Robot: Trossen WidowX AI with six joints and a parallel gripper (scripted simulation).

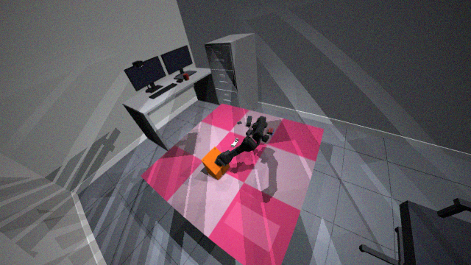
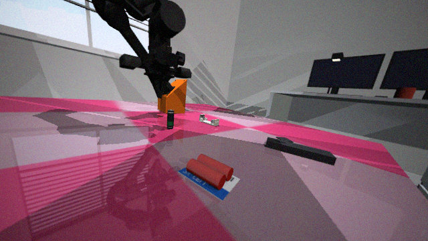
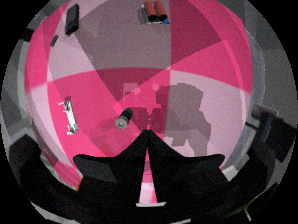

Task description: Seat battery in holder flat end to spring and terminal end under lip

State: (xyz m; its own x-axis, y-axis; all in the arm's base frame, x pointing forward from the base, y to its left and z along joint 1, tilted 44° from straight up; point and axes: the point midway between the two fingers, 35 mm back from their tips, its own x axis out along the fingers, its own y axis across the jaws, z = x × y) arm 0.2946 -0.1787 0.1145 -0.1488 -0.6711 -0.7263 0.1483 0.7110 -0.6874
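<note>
My gripper tip is now 70 mm above the battery and 40 mm to the right of it. From my gripper tip the other things lie so: flat black bar 360 mm ahead, 230 mm to the left, 90 mm below.
</note>
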